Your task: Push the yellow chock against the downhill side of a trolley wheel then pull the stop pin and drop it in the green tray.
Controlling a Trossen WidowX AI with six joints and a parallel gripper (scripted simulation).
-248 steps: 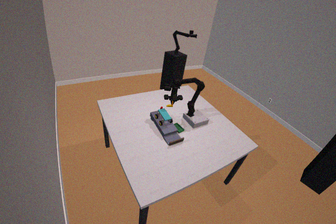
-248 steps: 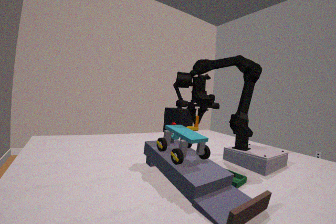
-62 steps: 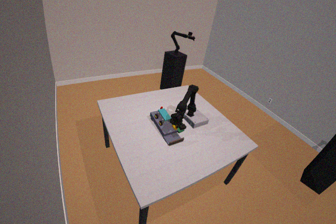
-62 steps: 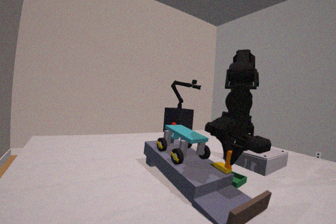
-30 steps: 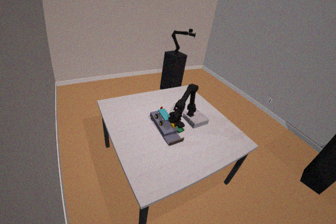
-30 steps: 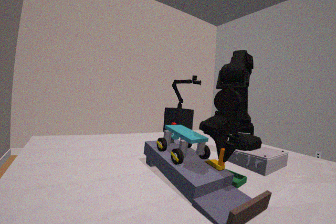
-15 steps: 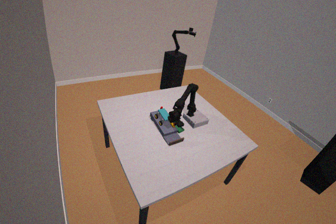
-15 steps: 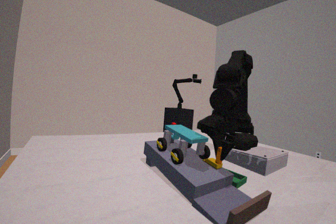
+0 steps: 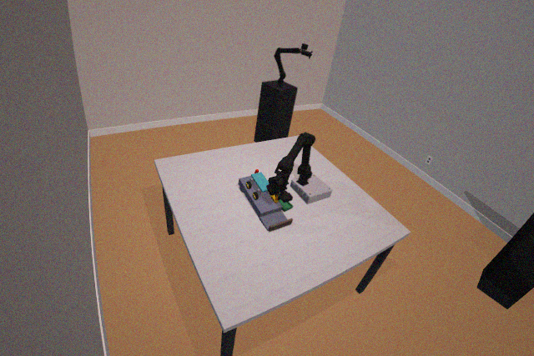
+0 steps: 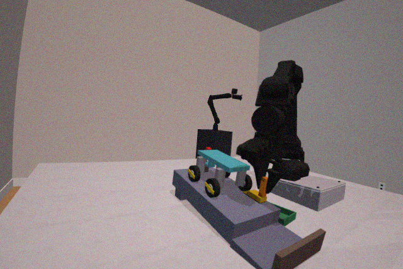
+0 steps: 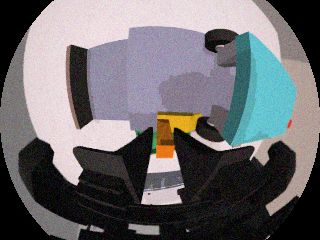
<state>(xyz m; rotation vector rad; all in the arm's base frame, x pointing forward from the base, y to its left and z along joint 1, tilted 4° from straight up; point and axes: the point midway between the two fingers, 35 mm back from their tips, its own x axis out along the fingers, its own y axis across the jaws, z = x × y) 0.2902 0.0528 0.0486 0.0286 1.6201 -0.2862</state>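
The yellow chock is 20 mm to the right of my gripper tip and 10 mm below it. From my gripper tip the other things lie so: grey ramp 120 mm to the right, 40 mm below, 30 mm ahead; then green tray 100 mm below, 70 mm behind, 10 mm to the right; then trolley 120 mm to the right, 30 mm ahead, 20 mm above.
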